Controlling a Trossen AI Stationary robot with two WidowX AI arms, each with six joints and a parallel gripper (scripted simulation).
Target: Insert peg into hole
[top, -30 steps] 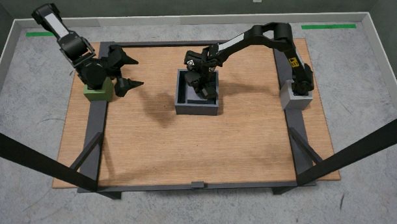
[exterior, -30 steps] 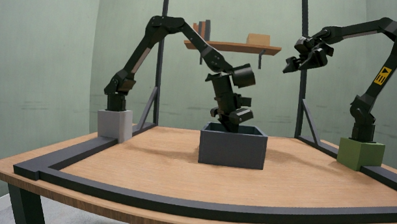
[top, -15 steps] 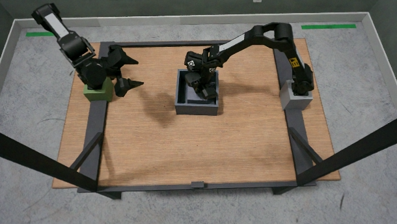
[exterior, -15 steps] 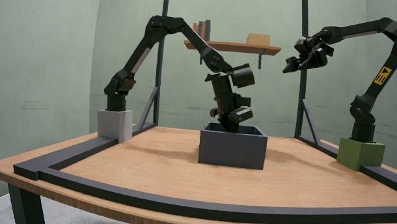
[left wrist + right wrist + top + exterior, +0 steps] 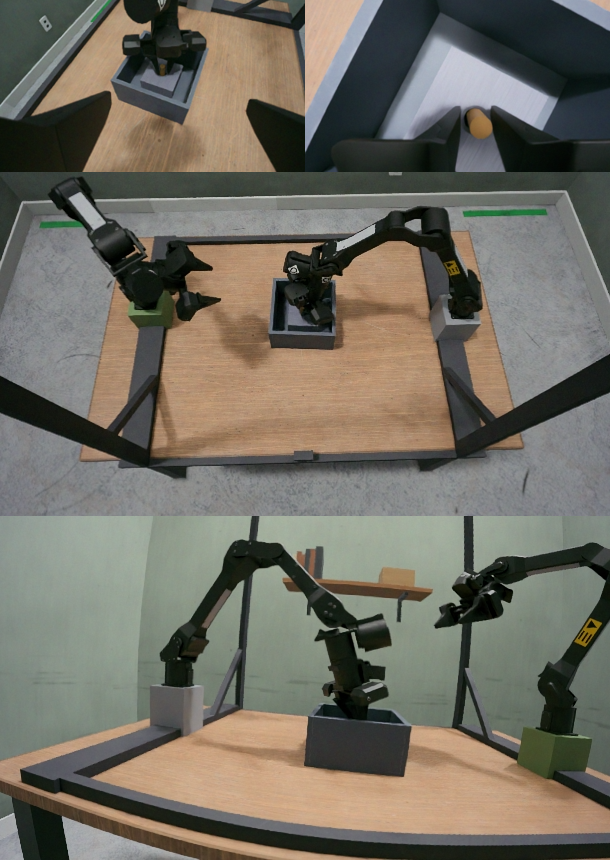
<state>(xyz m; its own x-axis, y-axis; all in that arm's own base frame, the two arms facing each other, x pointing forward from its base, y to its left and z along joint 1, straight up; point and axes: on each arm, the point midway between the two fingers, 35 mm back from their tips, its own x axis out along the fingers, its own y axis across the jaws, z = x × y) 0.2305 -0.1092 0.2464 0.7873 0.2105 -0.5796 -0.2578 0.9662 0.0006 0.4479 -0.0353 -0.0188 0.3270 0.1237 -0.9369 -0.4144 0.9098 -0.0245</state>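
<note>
Now: right hand 1 cm to the right of the peg and 5 cm above it. Round my right hand: grey plate 5 cm below; then box 7 cm below.
</note>
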